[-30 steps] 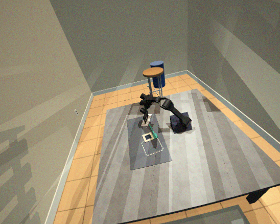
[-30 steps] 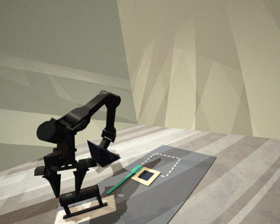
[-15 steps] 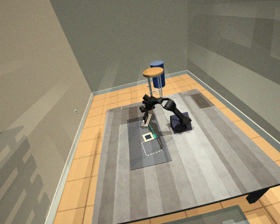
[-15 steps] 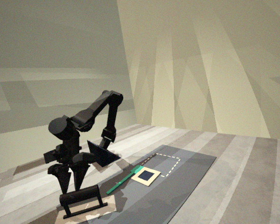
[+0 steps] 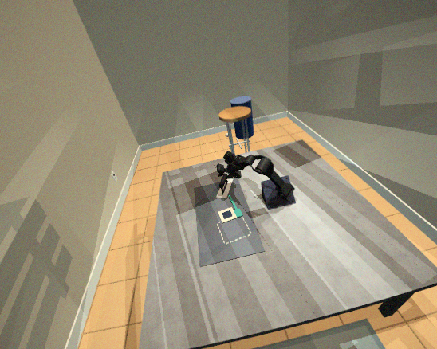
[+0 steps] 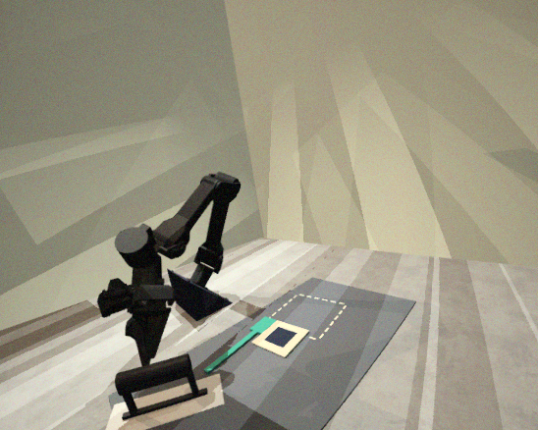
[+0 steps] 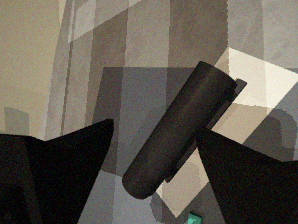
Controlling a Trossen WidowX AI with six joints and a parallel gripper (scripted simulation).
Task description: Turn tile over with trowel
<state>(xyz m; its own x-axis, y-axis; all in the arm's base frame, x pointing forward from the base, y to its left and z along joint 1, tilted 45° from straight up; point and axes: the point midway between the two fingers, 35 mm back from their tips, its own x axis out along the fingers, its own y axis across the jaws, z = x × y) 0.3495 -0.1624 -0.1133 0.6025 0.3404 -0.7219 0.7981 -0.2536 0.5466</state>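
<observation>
Now: gripper tip 6 cm above the black-handled float and 2 cm to the right of it. Round my gripper tip: grey mat 25 cm to the left, 12 cm below, 3 cm ahead; tile 27 cm to the left, 9 cm below; green trowel 22 cm to the left, 9 cm below, 6 cm behind.
</observation>
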